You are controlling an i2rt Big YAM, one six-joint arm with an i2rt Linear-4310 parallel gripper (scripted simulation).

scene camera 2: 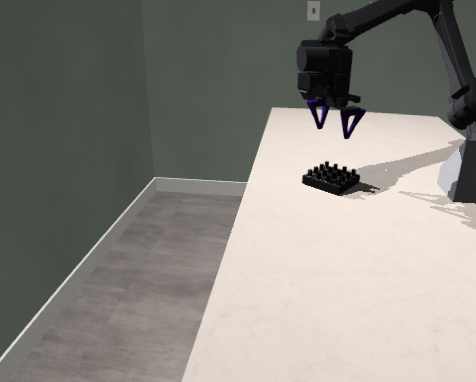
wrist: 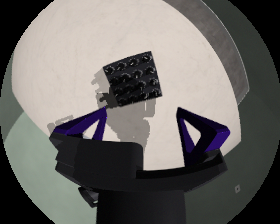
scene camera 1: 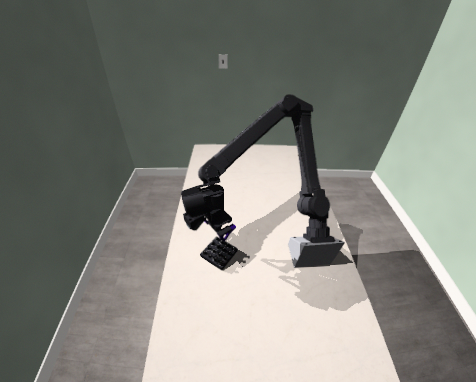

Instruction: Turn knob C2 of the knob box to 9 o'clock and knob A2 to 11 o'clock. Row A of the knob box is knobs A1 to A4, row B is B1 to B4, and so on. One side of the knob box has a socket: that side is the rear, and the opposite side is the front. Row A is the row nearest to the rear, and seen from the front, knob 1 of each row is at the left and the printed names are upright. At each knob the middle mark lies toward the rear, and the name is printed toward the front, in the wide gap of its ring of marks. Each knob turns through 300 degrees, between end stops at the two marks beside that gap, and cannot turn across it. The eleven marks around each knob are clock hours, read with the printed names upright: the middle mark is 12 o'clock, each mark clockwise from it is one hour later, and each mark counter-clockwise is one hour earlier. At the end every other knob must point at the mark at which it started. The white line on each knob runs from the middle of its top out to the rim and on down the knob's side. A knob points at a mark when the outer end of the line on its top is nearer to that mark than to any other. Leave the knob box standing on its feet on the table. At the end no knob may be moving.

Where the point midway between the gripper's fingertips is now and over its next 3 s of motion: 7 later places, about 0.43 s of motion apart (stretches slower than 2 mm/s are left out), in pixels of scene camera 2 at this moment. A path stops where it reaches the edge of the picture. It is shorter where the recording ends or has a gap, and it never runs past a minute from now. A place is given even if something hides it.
My gripper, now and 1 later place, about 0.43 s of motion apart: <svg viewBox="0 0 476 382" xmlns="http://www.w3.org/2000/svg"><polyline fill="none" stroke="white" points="332,133 335,109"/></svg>
